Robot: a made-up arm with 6 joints.
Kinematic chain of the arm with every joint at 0, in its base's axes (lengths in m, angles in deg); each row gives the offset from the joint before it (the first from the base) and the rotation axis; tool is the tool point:
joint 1: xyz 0 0 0.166 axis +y
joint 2: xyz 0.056 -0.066 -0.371 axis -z
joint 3: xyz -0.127 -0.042 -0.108 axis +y
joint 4: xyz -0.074 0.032 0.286 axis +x
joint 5: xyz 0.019 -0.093 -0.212 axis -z
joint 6: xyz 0.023 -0.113 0 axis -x
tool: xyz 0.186 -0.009 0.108
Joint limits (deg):
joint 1: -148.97..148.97
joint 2: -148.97..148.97
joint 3: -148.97..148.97
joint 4: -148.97..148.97
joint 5: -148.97..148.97
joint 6: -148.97..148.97
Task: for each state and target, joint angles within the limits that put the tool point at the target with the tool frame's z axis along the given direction. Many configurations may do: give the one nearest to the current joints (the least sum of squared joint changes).
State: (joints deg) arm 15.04 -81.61 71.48 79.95 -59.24 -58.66
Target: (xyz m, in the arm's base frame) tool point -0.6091 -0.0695 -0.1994 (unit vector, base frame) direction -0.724 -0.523 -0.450
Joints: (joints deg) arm 44.65 -85.24 105.69 40.74 -85.50 -108.87
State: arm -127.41 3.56 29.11 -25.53 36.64 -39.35
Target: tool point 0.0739 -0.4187 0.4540 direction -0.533 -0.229 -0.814
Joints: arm -148.97 -10.34 9.74 -6.14 26.92 -21.94
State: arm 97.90 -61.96 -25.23 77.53 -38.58 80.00
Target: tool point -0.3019 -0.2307 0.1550 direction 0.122 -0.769 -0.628
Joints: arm 108.77 -113.34 -65.02 51.34 -9.27 39.81
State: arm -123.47 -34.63 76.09 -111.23 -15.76 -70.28
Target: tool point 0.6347 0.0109 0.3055 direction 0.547 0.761 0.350
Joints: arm -57.65 -40.51 56.82 -102.01 -48.28 -86.60
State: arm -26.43 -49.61 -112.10 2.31 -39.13 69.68
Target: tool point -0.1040 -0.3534 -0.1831 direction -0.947 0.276 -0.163
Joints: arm 7.68 -52.12 -102.71 -4.59 -13.44 61.95
